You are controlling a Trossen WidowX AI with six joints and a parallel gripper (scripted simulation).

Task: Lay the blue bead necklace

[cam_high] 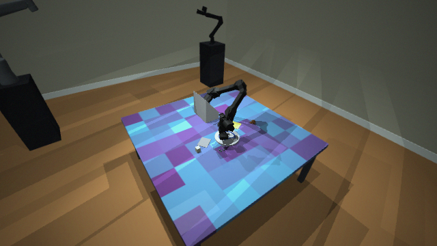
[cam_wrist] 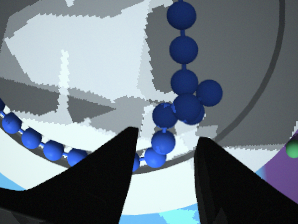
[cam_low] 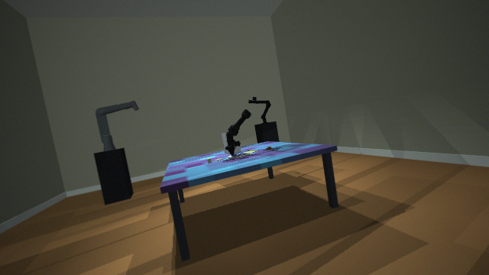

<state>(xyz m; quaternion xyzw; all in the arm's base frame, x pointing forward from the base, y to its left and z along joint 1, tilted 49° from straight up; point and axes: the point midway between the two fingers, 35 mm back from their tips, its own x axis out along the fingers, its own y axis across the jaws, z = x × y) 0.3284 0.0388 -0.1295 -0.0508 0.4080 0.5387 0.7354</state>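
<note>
Now: gripper tip 60 mm to the right of the round white bead board and 10 mm above it. From my gripper tip the other things lie so: cream cube (220 mm to the right, 20 mm behind); then yellow patch (220 mm to the left, 100 mm behind, 20 mm below); then flat grey square (130 mm to the right, 70 mm behind, 20 mm below).
</note>
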